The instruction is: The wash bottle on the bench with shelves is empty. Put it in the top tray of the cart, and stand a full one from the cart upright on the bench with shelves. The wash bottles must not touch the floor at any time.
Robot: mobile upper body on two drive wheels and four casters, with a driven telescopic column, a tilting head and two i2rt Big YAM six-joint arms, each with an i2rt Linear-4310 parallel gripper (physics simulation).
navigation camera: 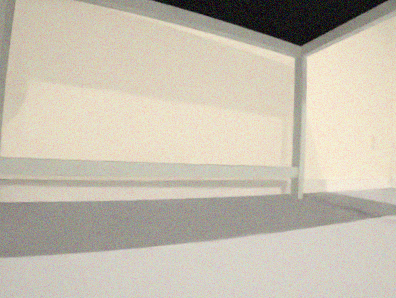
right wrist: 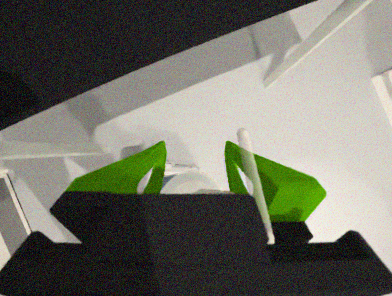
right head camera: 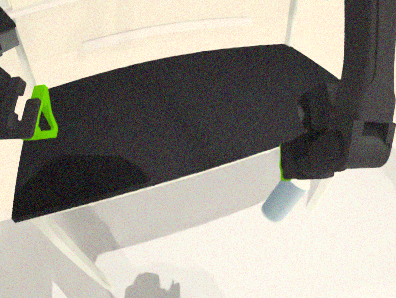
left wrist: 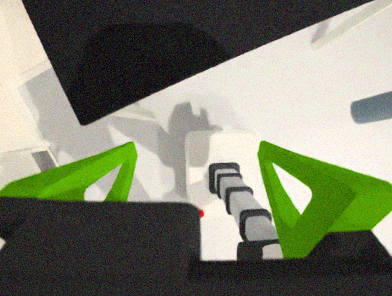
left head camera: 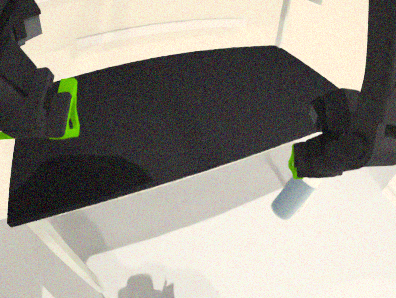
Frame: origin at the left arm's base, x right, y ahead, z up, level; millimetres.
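Where they show: left gripper, fingertip midpoint: (right head camera: 32, 133) (left wrist: 197, 148) (left head camera: 48, 132); right gripper, fingertip midpoint: (right wrist: 195, 147) (right head camera: 292, 165) (left head camera: 299, 164).
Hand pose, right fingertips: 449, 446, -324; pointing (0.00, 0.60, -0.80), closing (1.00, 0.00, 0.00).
Observation:
Each offset is from my right fingertips to the top centre of the thing, as dx, dy, dz. "spot": to the spot under its first point. Level surfaces: height alone.
My right gripper (left head camera: 295, 162) (right head camera: 283, 165) (right wrist: 195, 147) is shut on a wash bottle (left head camera: 291, 199) (right head camera: 281, 201) (left wrist: 372, 107) with a blue-grey body. Its pale shoulder and nozzle tube @[spot: +26, -15, +67] (right wrist: 255, 180) show in the right wrist view; its cap is hidden. The bottle hangs in the air, off the front edge of the black bench top @[dz -172] (left head camera: 175, 110) (right head camera: 175, 100) (left wrist: 150, 55) (right wrist: 100, 45), toward the picture's right. My left gripper (left wrist: 197, 148) is open and empty; in the head views it is near the bench's left end. No cart or second bottle shows.
The bench's pale leg @[spot: +336, +1103, -667] (navigation camera: 299, 125) and lower rear rail (navigation camera: 150, 170) show in the navigation view, with the wall behind. My base (left wrist: 225, 145) is below in the left wrist view. A pale cabinet edge (right wrist: 384, 87) is at the right wrist view's right side.

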